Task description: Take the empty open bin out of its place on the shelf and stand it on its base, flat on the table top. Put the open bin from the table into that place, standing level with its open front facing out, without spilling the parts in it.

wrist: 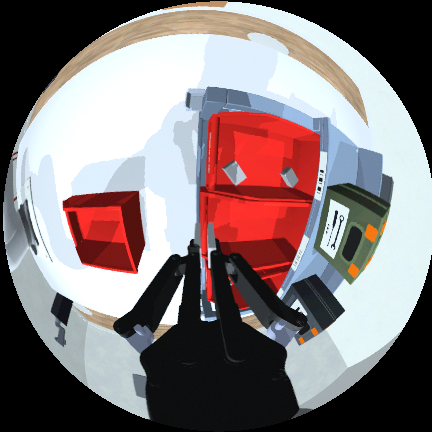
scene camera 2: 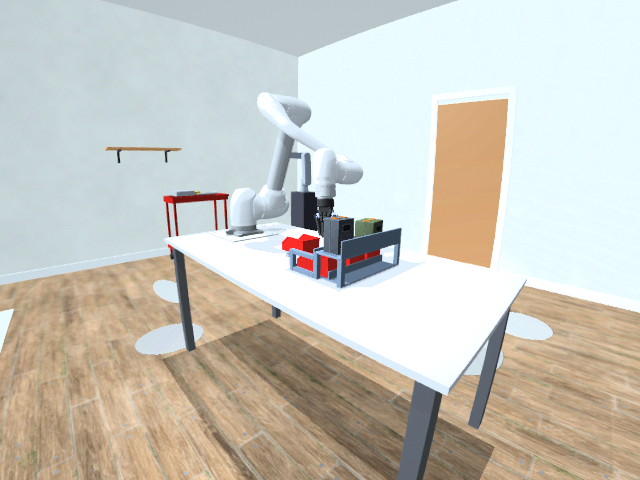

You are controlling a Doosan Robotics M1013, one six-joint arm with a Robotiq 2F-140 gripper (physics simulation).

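Frame: origin at the arm's base, x ahead, y left, z up, level; centimetres.
Seen in the pictures: gripper, fingertip midpoint: [wrist: 203, 230]; arm's base at its link origin: [scene camera 2: 244, 233].
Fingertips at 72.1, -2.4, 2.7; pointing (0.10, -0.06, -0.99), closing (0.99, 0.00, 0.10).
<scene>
Offsets run from my fingertips to a thing's top centre, as dx, dy, dz. "pt": to the spot under its first point. Level surfaces: height alone.
The shelf [scene camera 2: 371, 243] [wrist: 252, 99] is a low blue-grey rack holding red open bins side by side. The empty bin {pt +10.0, +0.0, -1.9} [wrist: 260, 220] is the middle one, in its place. My gripper [scene camera 2: 320, 226] [wrist: 203, 230] points down at the shelf's front edge, its fingers nearly together on that bin's front wall, one pad outside and one inside. In the scene view the dark case partly hides the fingertips. The table's red open bin {pt -10.5, -2.8, +2.6} [scene camera 2: 305, 243] [wrist: 132, 230] stands apart, in front of the shelf. I see no parts in it; its bottom is partly hidden.
A neighbouring red bin {pt +17.3, +14.4, -2.3} [wrist: 300, 145] in the shelf holds two grey blocks. A dark case {+18.0, -13.1, +18.9} [scene camera 2: 336, 235] [wrist: 320, 302] and a green case {+18.7, +4.6, +16.4} [scene camera 2: 368, 226] [wrist: 350, 232] stand on top of the shelf, close to the gripper's side. The white table {dz -3.5} [scene camera 2: 392, 320] carries everything.
</scene>
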